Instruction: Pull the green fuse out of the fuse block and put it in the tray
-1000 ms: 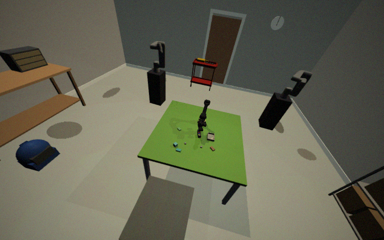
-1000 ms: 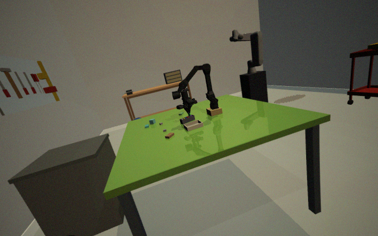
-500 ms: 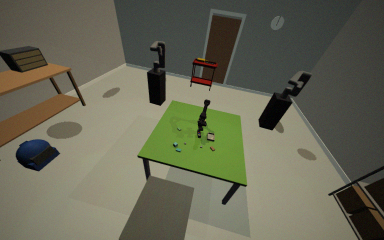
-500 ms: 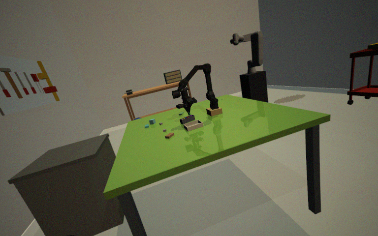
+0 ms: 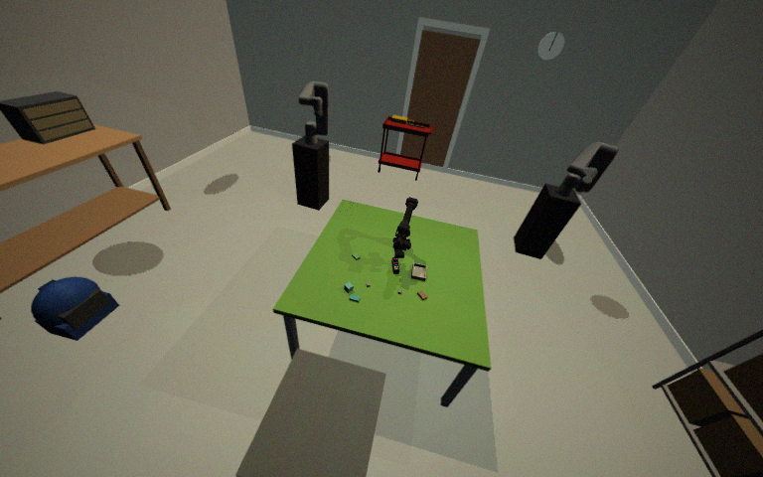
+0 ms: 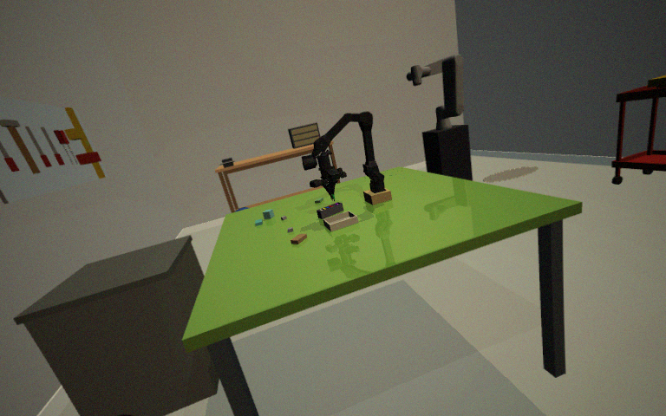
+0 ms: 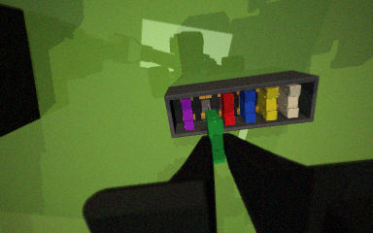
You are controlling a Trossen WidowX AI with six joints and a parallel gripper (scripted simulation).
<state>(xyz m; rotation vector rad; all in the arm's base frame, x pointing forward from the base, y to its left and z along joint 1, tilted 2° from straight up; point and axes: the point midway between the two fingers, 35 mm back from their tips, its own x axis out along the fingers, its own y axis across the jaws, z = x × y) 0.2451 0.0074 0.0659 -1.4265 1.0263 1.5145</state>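
Right now my gripper tip is 1 cm short of the tan tray, 19 cm to the right of it and 9 cm above it. The rest, counted from my gripper tip: red fuse (2 cm ahead, 1 cm to the left, 6 cm below); purple fuse (2 cm behind, 1 cm to the right, 6 cm below); green fuse (1 cm below).
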